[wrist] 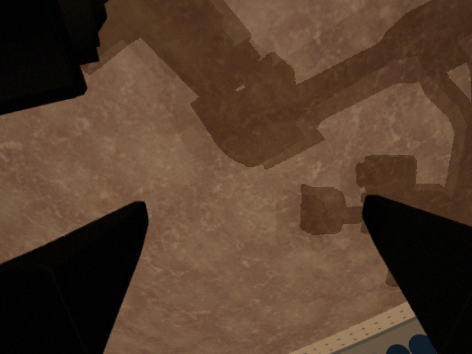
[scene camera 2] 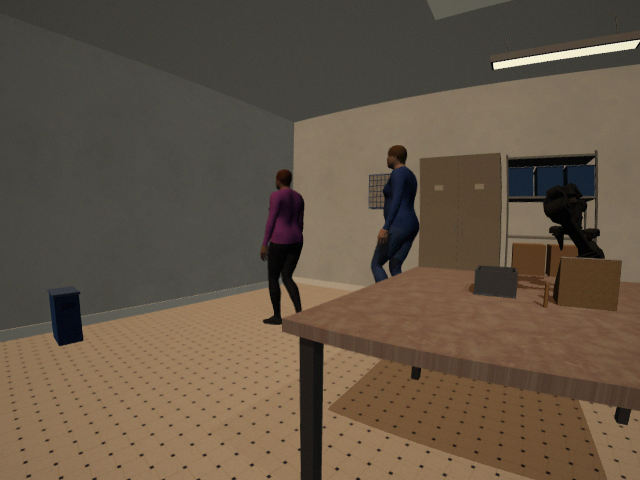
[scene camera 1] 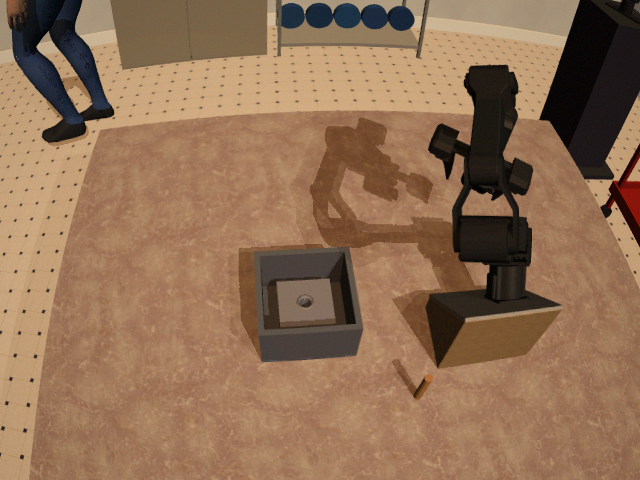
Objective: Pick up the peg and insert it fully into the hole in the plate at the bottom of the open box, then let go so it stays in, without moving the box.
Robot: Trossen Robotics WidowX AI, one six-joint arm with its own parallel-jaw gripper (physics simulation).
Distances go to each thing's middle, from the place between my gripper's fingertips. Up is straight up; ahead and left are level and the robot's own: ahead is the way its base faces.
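Scene:
Grey box [scene camera 1: 342, 340]: 120 mm below my hand, 310 mm ahead of it, 130 mm to the left of it. Light plate [scene camera 1: 301, 303]: 140 mm below my hand, 310 mm ahead, 130 mm to the left.

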